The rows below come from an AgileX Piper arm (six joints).
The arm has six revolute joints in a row. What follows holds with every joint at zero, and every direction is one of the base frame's.
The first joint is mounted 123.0 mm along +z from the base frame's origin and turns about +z.
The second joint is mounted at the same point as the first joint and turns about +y.
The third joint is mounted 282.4 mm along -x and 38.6 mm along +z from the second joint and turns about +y.
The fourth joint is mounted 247.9 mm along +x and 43.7 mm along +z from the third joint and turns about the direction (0.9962, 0, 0.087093).
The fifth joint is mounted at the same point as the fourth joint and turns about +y.
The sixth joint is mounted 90.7 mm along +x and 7.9 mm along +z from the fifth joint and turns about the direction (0.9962, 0, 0.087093).
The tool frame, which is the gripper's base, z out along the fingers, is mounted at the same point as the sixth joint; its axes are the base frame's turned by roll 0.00, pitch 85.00 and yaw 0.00 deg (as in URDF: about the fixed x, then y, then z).
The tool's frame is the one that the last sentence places.
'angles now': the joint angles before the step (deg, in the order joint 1, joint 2, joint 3, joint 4, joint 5, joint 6). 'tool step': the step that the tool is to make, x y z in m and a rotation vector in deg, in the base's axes. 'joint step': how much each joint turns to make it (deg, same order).
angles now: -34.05, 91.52, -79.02, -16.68, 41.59, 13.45
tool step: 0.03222, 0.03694, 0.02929, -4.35, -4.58, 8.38
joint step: 7.79, 0.00, -5.02, -1.38, -1.21, -0.16
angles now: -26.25, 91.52, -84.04, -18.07, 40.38, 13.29
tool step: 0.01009, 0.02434, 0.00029, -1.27, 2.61, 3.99
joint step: 4.64, 0.00, -0.38, -2.14, 2.37, -0.07
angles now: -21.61, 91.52, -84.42, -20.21, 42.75, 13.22
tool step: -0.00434, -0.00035, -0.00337, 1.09, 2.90, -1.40
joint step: -0.06, 0.00, 0.00, -0.19, 3.37, 0.26
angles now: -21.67, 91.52, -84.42, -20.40, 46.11, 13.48
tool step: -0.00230, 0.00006, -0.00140, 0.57, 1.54, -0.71
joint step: 0.00, 0.00, -0.07, -0.08, 1.85, 0.09
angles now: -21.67, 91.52, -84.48, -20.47, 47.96, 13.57
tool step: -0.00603, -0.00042, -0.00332, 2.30, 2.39, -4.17
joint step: 0.00, 0.00, -0.05, -0.88, 4.39, 3.56
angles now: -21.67, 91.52, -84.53, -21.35, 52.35, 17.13
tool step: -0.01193, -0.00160, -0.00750, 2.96, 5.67, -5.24
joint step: -0.45, 0.00, 0.42, -0.69, 7.29, 2.69
